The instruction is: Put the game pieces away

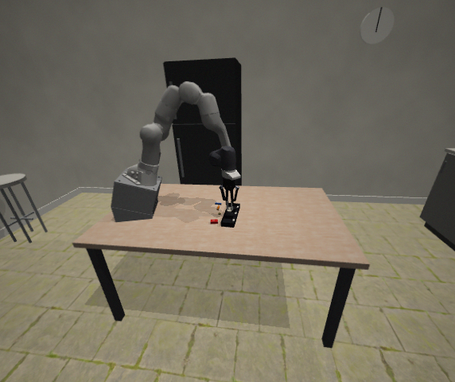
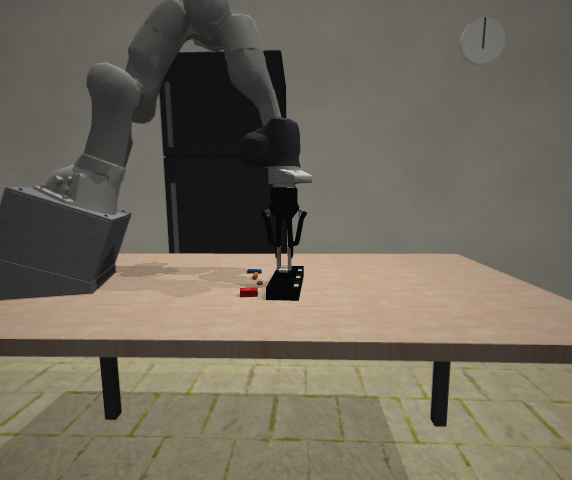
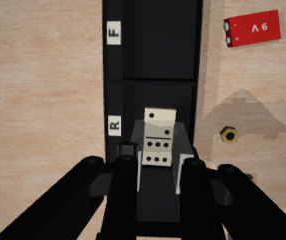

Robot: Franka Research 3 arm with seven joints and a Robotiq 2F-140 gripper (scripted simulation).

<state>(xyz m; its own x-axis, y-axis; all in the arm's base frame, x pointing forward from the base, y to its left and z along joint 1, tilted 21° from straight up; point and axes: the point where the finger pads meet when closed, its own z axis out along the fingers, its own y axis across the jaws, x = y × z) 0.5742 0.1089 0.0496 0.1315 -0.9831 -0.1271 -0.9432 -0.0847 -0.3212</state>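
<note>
Right now the black bin row is 70 mm below my hand and 10 mm ahead of it. The rest, counted from my hand: white domino 30 mm below; then red block 100 mm to the right, 70 mm below, 60 mm behind; then brass nut 80 mm below, 80 mm behind.
</note>
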